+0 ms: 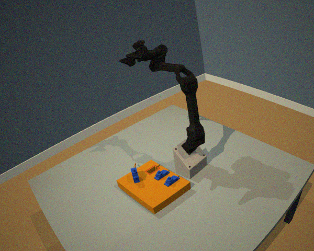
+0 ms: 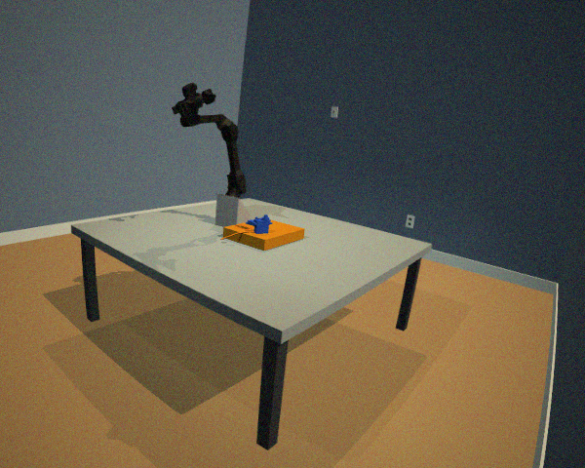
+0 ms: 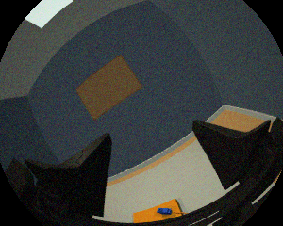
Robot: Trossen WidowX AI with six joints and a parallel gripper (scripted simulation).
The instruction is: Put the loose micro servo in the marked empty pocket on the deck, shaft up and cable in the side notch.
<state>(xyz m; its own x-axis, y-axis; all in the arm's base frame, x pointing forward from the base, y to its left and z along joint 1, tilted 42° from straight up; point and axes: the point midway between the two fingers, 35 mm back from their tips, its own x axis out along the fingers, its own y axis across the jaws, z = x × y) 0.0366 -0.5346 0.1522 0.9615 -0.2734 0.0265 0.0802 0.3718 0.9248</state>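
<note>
Now: the orange deck 58 cm below my gripper tip, 26 cm to the left of it and 21 cm ahead of it.
</note>
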